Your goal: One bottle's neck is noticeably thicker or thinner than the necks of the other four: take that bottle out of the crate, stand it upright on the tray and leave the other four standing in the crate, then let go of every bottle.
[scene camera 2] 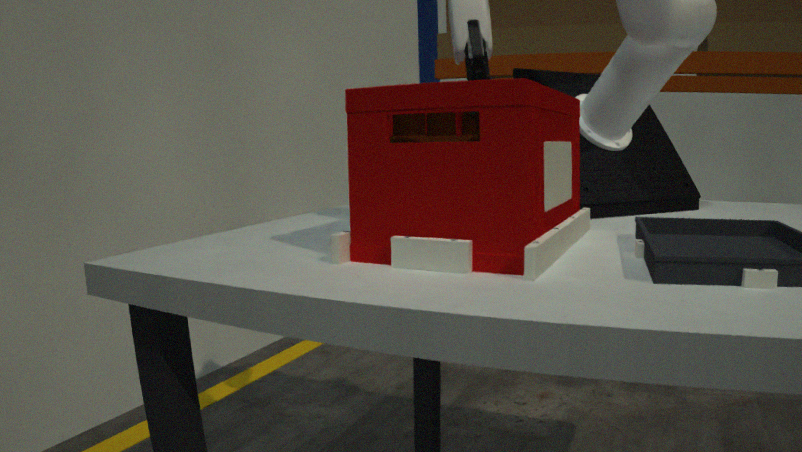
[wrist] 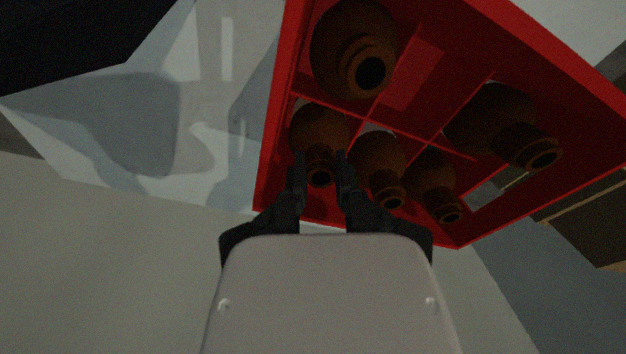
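Seen in the pictures: gripper, fingertip midpoint: (wrist: 320,162); arm's base at its link origin: (scene camera 2: 600,123).
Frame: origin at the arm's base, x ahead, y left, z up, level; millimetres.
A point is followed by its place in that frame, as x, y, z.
The red crate (scene camera 2: 426,185) @(540, 95, -73) (wrist: 281,110) @(283, 22, 13) stands on the table. In the wrist view it holds five brown bottles, including a large-looking one (wrist: 345,30) @(292, 78, -28) at the top, one (wrist: 377,150) @(398, 27, -41) in the middle and one (wrist: 495,115) @(448, 126, -35) at the right. My gripper (wrist: 320,162) @(335, -1, 2) is shut on the neck of the left bottle (wrist: 318,125) @(324, 11, -34), which is in the crate; its base is hidden. In the scene view the dark fingers (scene camera 2: 477,70) show above the crate rim, tips hidden. Which neck differs is hard to tell. The dark tray (scene camera 2: 702,272) @(448, 334, -141) stands right of the crate with no bottle visible on it.
White blocks (scene camera 2: 431,254) @(548, 108, -136) and a white rail (scene camera 2: 556,245) @(439, 176, -136) stand against the crate's base. A black slanted panel (scene camera 2: 634,162) @(-9, 64, -67) stands behind the crate. Small white blocks (scene camera 2: 759,278) @(431, 383, -143) touch the tray. The table's front edge (scene camera 2: 393,325) @(653, 169, -166) runs along the near side.
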